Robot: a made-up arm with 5 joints. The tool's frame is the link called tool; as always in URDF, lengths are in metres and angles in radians.
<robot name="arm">
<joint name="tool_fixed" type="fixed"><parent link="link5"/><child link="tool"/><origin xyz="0 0 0"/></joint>
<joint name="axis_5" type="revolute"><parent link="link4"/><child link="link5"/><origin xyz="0.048 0.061 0" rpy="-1.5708 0 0"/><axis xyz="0 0 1"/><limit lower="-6.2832" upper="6.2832" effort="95" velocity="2.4"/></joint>
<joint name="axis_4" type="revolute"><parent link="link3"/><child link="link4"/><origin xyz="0.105 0.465 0"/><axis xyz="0 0 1"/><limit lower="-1.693" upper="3.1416" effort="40" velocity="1.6"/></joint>
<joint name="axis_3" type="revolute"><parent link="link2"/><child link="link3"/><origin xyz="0.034 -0.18 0"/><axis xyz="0 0 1"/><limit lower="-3.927" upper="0.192" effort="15" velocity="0.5"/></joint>
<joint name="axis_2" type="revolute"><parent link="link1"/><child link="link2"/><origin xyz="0 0 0" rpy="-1.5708 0 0"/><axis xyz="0 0 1"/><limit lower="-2.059" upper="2.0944" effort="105" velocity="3"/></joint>
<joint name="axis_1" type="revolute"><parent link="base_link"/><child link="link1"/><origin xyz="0 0 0.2"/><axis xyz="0 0 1"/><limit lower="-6.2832" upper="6.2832" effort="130" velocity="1.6"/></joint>
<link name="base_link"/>
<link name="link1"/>
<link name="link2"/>
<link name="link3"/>
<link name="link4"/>
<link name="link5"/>
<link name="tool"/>
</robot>
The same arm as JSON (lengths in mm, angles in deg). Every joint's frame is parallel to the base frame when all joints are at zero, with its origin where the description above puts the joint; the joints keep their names.
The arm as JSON. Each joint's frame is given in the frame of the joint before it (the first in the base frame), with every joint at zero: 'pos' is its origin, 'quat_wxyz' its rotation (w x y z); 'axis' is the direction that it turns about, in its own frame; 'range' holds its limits. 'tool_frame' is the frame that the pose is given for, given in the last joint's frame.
{"length_unit": "mm", "angle_unit": "deg", "joints": [{"joint": "axis_1", "pos": [0.0, 0.0, 200.0], "quat_wxyz": [1.0, 0.0, 0.0, 0.0], "axis": [0.0, 0.0, 1.0], "range": [-360.0, 360.0]}, {"joint": "axis_2", "pos": [0.0, 0.0, 0.0], "quat_wxyz": [1.0, 0.0, 0.0, 0.0], "axis": [0.0, 1.0, 0.0], "range": [-117.97, 120.0]}, {"joint": "axis_3", "pos": [34.0, 0.0, 180.0], "quat_wxyz": [1.0, 0.0, 0.0, 0.0], "axis": [0.0, 1.0, 0.0], "range": [-225.0, 11.0]}, {"joint": "axis_4", "pos": [105.0, 0.0, -465.0], "quat_wxyz": [1.0, 0.0, 0.0, 0.0], "axis": [0.0, 1.0, 0.0], "range": [-97.0, 180.0]}, {"joint": "axis_5", "pos": [48.0, 0.0, -61.0], "quat_wxyz": [1.0, 0.0, 0.0, 0.0], "axis": [0.0, 0.0, -1.0], "range": [-360.0, 360.0]}], "tool_frame": {"pos": [0.0, 0.0, 0.0], "quat_wxyz": [0.000004, 0.999997, 0.0, 0.0]}}
